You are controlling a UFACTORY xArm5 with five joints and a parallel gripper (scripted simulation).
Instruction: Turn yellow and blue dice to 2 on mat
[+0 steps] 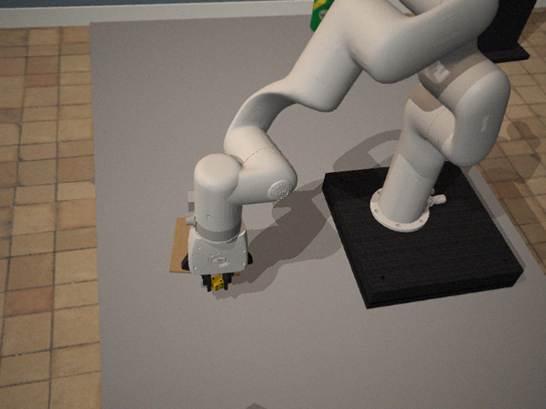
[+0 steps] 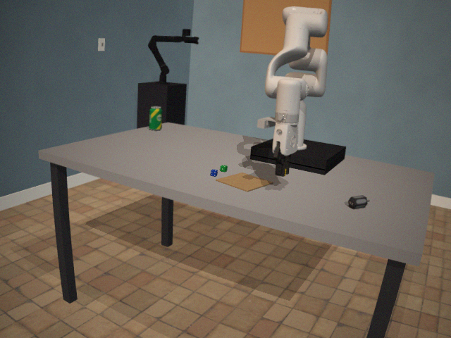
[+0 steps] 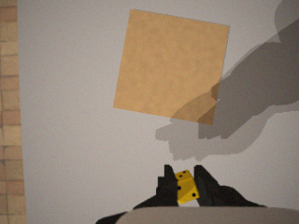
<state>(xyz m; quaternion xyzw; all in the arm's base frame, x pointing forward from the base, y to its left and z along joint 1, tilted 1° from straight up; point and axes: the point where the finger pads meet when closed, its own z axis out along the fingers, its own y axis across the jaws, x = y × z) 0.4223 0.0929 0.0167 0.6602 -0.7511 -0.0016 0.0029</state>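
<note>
Now: the mat 130 mm to the right of my hand, 70 mm below it and 10 mm behind it. The rest, counted from my hand: blue die: 250 mm to the right, 70 mm below, 10 mm behind; green die: 250 mm to the right, 80 mm behind, 70 mm below; yellow die: 10 mm below.
</note>
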